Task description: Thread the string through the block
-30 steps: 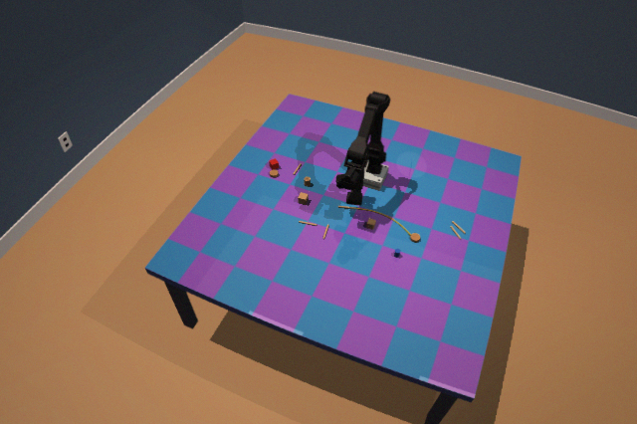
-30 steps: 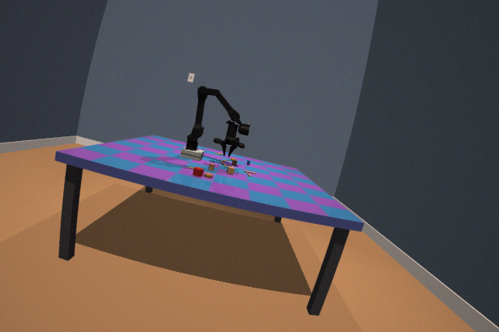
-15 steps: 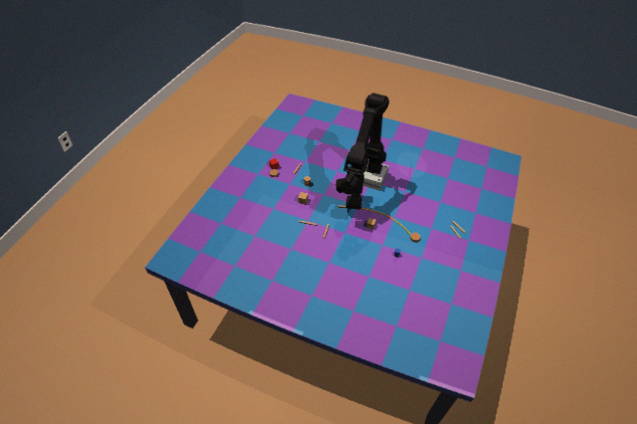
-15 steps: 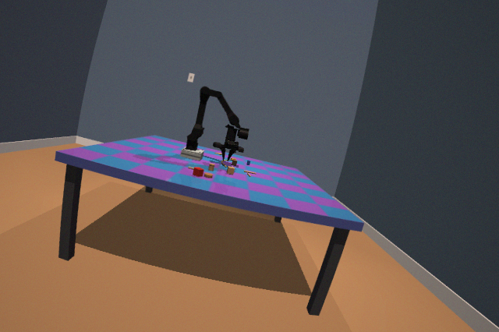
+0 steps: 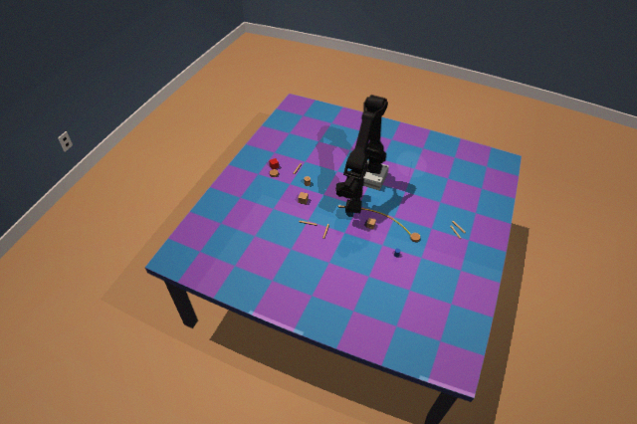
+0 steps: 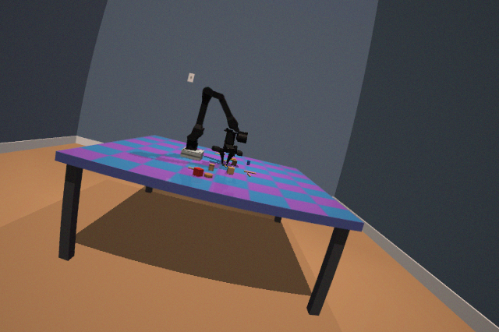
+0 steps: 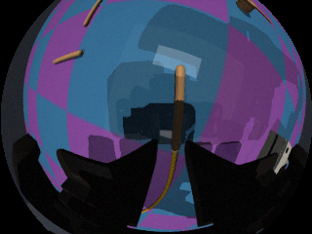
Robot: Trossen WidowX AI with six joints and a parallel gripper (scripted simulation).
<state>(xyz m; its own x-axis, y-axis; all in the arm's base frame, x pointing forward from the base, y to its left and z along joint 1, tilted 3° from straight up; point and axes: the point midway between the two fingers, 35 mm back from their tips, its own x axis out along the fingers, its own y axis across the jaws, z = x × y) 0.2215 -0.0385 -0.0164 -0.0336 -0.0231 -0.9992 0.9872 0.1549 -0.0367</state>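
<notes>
The thin wooden stick lies 20 mm to the right of my gripper tip. Also, from my gripper tip: wooden cylinder (90 mm behind, 240 mm to the right, 10 mm above); then blue object (190 mm ahead, 220 mm to the left, 10 mm above); then round wooden button (90 mm ahead, 280 mm to the left).
</notes>
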